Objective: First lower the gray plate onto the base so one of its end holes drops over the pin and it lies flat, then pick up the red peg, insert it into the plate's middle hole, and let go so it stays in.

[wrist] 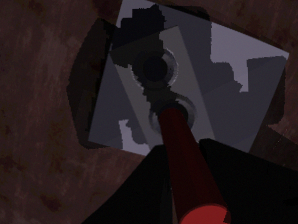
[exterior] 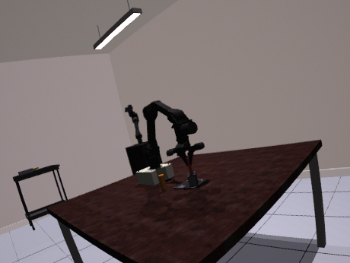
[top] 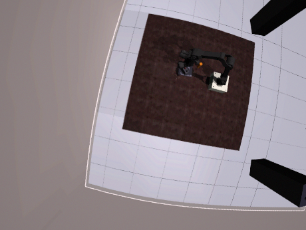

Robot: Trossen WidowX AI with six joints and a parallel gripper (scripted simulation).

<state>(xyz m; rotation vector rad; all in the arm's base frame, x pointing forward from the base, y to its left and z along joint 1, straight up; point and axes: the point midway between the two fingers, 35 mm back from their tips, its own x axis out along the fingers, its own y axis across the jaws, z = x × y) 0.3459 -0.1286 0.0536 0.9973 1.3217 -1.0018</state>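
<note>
The gray plate lies 6 cm below my gripper tip. The rest, counted from my gripper tip: red peg right at my gripper tip; orange cylinder 16 cm behind, 5 cm to the right, 6 cm below; gray base 2 cm behind, 1 cm to the left, 9 cm below.
</note>
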